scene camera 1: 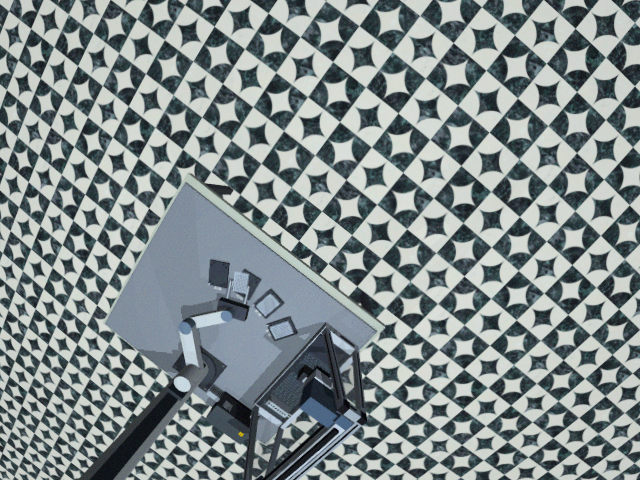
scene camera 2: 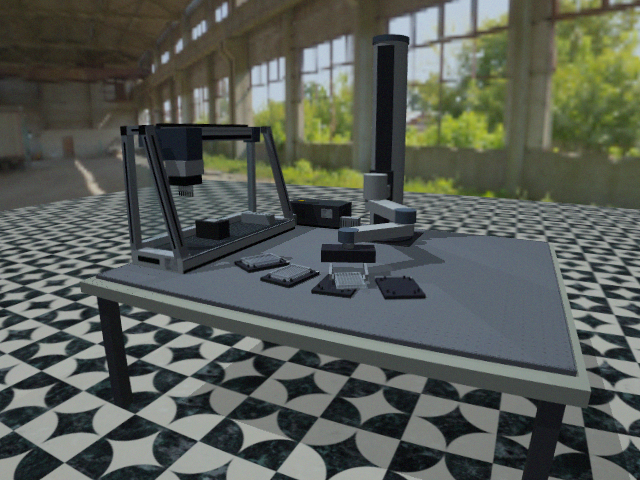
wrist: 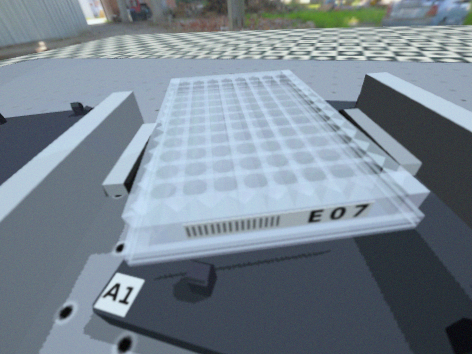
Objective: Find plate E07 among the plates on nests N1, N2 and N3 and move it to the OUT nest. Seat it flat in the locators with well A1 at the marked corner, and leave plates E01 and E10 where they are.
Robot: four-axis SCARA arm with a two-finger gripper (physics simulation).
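Places are measured from the arm's base along level axes (x right, y back, z down), in metres.
Pixels of known places: gripper, fingertip midpoint: point(scene camera 1: 240, 283) point(scene camera 2: 348, 277) point(wrist: 249, 104).
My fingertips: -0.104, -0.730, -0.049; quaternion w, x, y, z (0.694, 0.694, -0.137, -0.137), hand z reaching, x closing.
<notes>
For each thing: its top centre in the pictures, then the offset to it from my fingertips, as dx, dy, dz. "*": a spot on its surface instead.
- Plate E07, top centre: point(wrist: 244, 106) point(scene camera 2: 349, 277) point(scene camera 1: 240, 283) -0.002, +0.002, +0.001
- bare dark nest, top centre: point(scene camera 2: 399, 282) point(scene camera 1: 217, 274) -0.144, +0.060, +0.014
- framed gantry machine, surface spot: point(scene camera 2: 164, 206) point(scene camera 1: 332, 352) * +0.616, -0.122, -0.194
- dark box, surface spot: point(scene camera 2: 310, 210) * +0.510, +0.765, -0.047
Plate E07 point(scene camera 1: 240, 281) point(scene camera 2: 349, 280) point(wrist: 250, 145) is a clear multiwell plate; its barcode and "E07" label face the wrist camera. My gripper point(scene camera 1: 238, 288) point(scene camera 2: 349, 275) point(wrist: 249, 104) is shut on it, one finger along each long side. The plate hangs above a dark nest point(scene camera 1: 252, 280) point(scene camera 2: 328, 289) point(wrist: 280, 305), offset from it, with the nest's locator and white A1 corner mark showing below the plate's near edge. A bare dark nest point(scene camera 1: 219, 272) point(scene camera 2: 400, 287) point(wrist: 30, 140) lies beside it. Nest names are not readable.
Two other plates, one point(scene camera 1: 268, 303) point(scene camera 2: 293, 272) nearer and one point(scene camera 1: 282, 329) point(scene camera 2: 262, 259) farther along the row, sit on dark nests; their labels are not readable. A framed gantry machine point(scene camera 1: 330, 356) point(scene camera 2: 164, 206) stands beyond them. A dark box point(scene camera 1: 223, 417) point(scene camera 2: 310, 210) stands near the arm's base.
</notes>
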